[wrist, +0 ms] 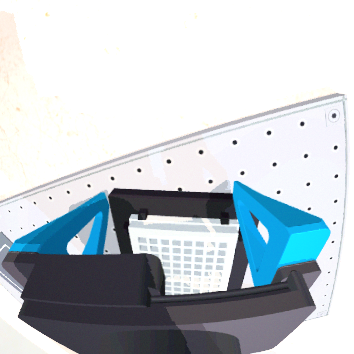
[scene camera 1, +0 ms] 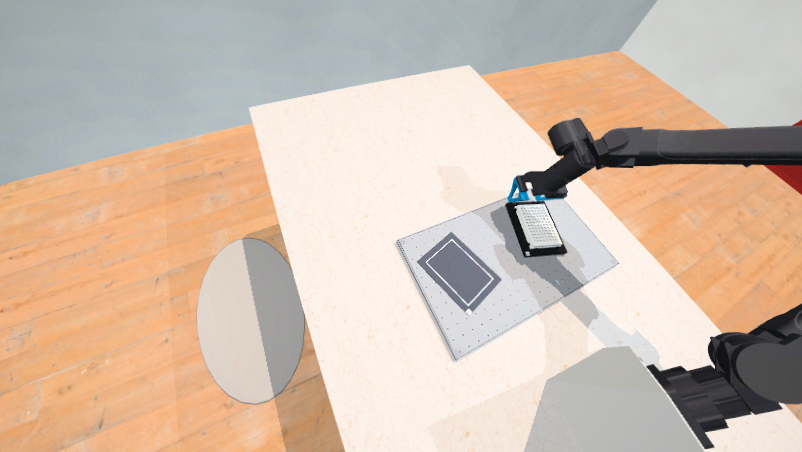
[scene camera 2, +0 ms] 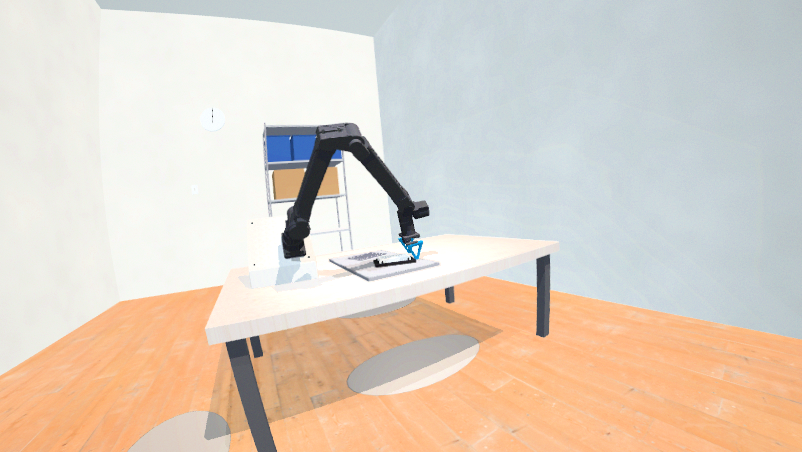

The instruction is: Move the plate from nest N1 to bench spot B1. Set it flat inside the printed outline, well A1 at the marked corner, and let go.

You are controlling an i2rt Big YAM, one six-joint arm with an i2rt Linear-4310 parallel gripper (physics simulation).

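Frame: origin at the arm's base, x ahead, y left, z up, level; millimetres.
Seen in the pictures: gripper, between the fingertips: [wrist: 168,193] [scene camera 1: 522,199] [scene camera 2: 413,256]; arm's base, origin of its link: [scene camera 1: 669,402] [scene camera 2: 293,245].
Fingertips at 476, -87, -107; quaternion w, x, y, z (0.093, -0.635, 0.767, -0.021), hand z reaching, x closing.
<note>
Offsets run from my fingertips to a thing's top centre, as dx, dy, dz. "pt": to the spot under its first point. Level surfaces: height alone.
The white well plate {-86, +12, +12} [scene camera 1: 539,225] [scene camera 2: 395,258] [wrist: 182,250] lies flat in the black nest N1 {-86, +12, +7} [scene camera 1: 544,252] [wrist: 175,199], on the right part of the breadboard. My gripper [scene camera 1: 536,199] [scene camera 2: 417,256] [wrist: 168,193] is open and empty. Its blue fingers are low at the far end of the nest, one towards each long side of the plate. The gripper body hides the near part of the plate in the wrist view. Bench spot B1 {pt -128, +269, -13} [scene camera 1: 460,272] is a dark pad with a white printed outline and a white corner mark {-217, +294, -12} [scene camera 1: 468,312], left of the nest.
The perforated breadboard [scene camera 1: 488,331] [scene camera 2: 370,275] [wrist: 310,130] lies on the pale table {dz -27} [scene camera 1: 359,185] [scene camera 2: 494,252]. A grey box-like block [scene camera 1: 600,398] stands near the arm's base. A shelf rack [scene camera 2: 265,168] stands behind the table.
</note>
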